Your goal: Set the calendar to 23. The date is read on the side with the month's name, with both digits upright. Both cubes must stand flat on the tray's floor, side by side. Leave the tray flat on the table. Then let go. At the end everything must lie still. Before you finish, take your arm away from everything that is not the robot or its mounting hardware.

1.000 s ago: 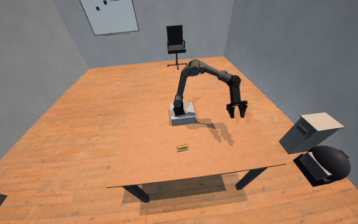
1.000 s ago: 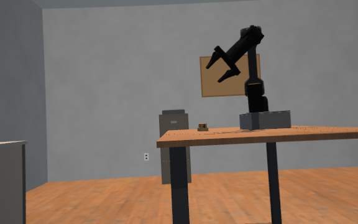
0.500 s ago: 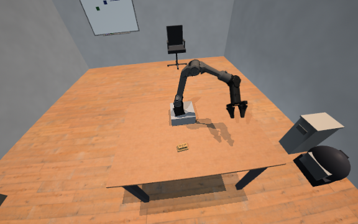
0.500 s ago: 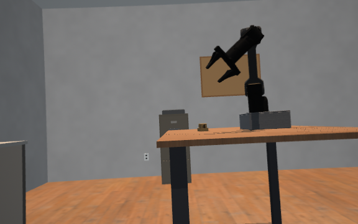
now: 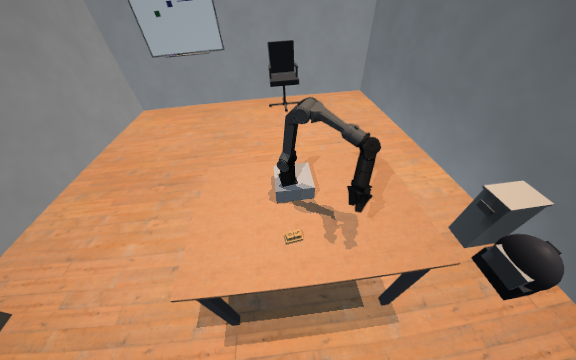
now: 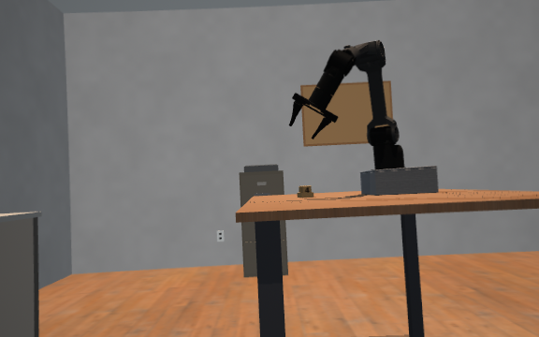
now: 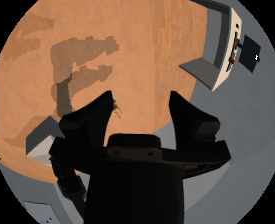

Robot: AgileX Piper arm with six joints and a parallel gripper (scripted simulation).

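Right now my hand is 240 mm to the left of the tan calendar cube, 180 mm above it and 60 mm past it. The rest, counted from my hand: tan calendar tray (220 mm to the right, 200 mm below, 60 mm behind).
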